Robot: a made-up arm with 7 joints.
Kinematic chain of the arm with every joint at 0, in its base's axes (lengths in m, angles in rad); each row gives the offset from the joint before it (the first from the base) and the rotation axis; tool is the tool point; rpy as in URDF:
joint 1: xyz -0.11 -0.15 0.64 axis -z
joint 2: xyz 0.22 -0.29 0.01 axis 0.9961 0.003 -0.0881
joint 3: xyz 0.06 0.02 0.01 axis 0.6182 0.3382 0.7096
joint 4: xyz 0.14 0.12 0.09 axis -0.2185 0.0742 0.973
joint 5: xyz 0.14 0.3 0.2 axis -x
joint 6: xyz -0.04 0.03 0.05 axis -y
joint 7: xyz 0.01 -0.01 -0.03 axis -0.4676 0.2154 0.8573
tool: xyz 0.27 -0.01 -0.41 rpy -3.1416 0 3.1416
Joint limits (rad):
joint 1: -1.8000..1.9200
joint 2: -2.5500..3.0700
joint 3: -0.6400..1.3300
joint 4: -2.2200..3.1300
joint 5: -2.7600..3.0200
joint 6: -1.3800..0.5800
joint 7: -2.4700..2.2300
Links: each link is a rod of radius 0.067 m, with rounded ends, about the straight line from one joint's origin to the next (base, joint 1, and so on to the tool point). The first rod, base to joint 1, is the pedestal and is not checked.
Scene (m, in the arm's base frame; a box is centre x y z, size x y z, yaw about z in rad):
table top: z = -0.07
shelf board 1: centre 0.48 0.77 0.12 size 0.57 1 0.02 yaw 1.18
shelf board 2: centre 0.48 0.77 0.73 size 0.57 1 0.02 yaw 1.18
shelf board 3: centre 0.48 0.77 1.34 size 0.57 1 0.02 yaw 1.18
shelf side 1: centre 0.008 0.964 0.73 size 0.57 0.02 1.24 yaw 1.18
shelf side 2: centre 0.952 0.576 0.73 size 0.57 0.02 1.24 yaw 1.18
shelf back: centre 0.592 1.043 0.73 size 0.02 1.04 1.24 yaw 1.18
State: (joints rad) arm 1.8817 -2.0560 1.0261 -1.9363 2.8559 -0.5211 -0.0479
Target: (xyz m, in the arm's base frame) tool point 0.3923 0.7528 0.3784
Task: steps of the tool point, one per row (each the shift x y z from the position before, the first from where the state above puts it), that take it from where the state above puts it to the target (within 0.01 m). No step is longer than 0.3 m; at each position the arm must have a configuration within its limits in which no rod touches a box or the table.
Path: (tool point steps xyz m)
1: 0.1823 0.0281 -0.1133
2: 0.1547 0.0755 -0.1138
3: 0.1162 0.1064 -0.1105
4: 0.0752 0.1196 -0.1036
5: 0.0386 0.1173 -0.0934
6: 0.1180 0.2214 0.0950
7: 0.0503 0.2218 0.0874
8: -0.0056 0.2115 0.0658
9: -0.0556 0.1983 0.0338
10: -0.1081 0.1817 -0.0026
11: -0.1671 0.1530 -0.0379

